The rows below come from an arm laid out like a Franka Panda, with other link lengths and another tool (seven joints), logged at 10 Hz.
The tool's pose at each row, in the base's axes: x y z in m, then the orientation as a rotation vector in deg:
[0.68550, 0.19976, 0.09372, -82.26, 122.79, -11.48]
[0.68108, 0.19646, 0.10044, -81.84, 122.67, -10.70]
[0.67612, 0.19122, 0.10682, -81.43, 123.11, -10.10]
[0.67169, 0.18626, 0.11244, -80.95, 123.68, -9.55]
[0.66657, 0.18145, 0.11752, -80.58, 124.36, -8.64]
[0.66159, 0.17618, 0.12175, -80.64, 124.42, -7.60]
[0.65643, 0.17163, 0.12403, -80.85, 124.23, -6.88]
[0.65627, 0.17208, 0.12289, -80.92, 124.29, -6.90]
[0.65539, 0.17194, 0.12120, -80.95, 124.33, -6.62]
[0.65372, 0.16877, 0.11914, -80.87, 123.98, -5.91]
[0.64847, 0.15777, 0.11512, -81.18, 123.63, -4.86]
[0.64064, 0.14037, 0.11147, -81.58, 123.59, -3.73]
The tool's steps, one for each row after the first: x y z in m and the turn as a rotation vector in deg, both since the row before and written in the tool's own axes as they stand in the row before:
[0.00179, -0.00056, -0.00849, -0.20, -0.57, 0.38]
[0.00369, -0.00080, -0.00886, -0.34, -0.06, 0.54]
[0.00356, -0.00078, -0.00791, -0.33, 0.04, 0.61]
[0.00383, 0.00006, -0.00778, -0.63, 0.01, 0.66]
[0.00452, 0.00010, -0.00707, -0.65, -0.38, 0.20]
[0.00465, 0.00134, -0.00539, -0.43, -0.38, -0.05]
[0.00010, 0.00074, 0.00098, -0.04, 0.08, -0.03]
[0.00105, 0.00126, 0.00098, -0.19, -0.08, 0.05]
[0.00407, 0.00069, 0.00026, -0.24, -0.59, 0.07]
[0.01271, 0.00083, -0.00162, -0.61, -0.60, -0.10]
[0.01882, 0.00005, -0.00482, -0.82, -0.36, -0.03]

